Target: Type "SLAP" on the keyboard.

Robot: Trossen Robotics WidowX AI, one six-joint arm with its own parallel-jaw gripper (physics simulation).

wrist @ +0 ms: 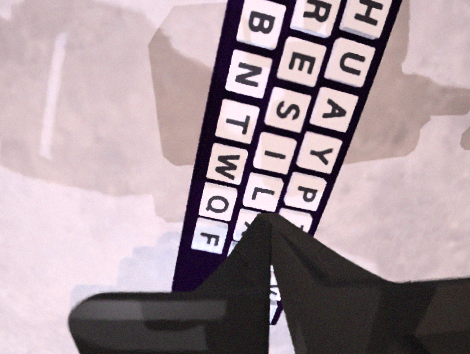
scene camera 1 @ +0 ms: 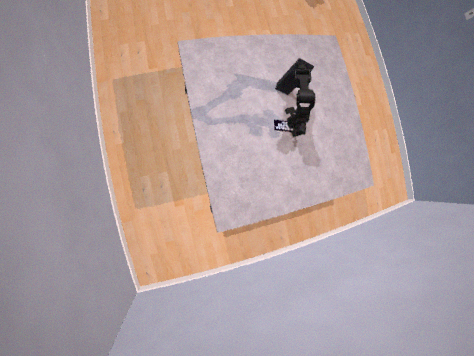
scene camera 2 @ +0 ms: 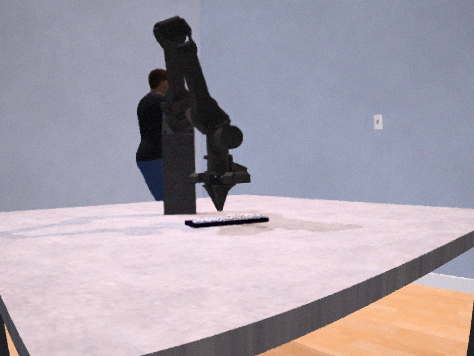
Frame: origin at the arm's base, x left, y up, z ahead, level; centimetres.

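Seen in the pictures: gripper, fingertip midpoint: (wrist: 267,222) (scene camera 1: 288,125) (scene camera 2: 219,211); arm's base, link origin: (scene camera 1: 301,69) (scene camera 2: 177,121).
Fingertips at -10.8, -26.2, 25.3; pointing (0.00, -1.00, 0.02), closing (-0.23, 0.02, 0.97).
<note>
Offsets run from my fingertips to a thing's top centre, as dx, dy, dz. Level surfaces: height alone.
The dark keyboard {+1.8, -1.8, +0.9} (scene camera 1: 276,122) (scene camera 2: 200,224) (wrist: 188,270) with white letter keys lies flat on the table. In the wrist view the S key {+4.1, -1.8, +2.1} (wrist: 286,109), the L key {+0.5, -1.8, +0.2} (wrist: 261,192), the A key {+3.5, -1.8, +4.2} (wrist: 333,109) and the P key {+0.0, -1.8, +2.2} (wrist: 304,194) show uncovered. My gripper (scene camera 2: 220,210) (wrist: 267,222) is shut and empty, pointing down. Its tips are a little above the keyboard in scene camera 2. In the wrist view they appear just below the L key and partly cover the key beside it. The fingers hide the keyboard's near end. From above, the arm covers part of the keyboard.
The grey table {dy -3.4} (scene camera 1: 260,190) (scene camera 2: 175,290) carries the arm's dark base column (scene camera 2: 179,175) behind the keyboard. A person (scene camera 2: 149,125) in a black top stands beyond the table, partly behind the arm. Shadows of the arm fall around the keyboard.
</note>
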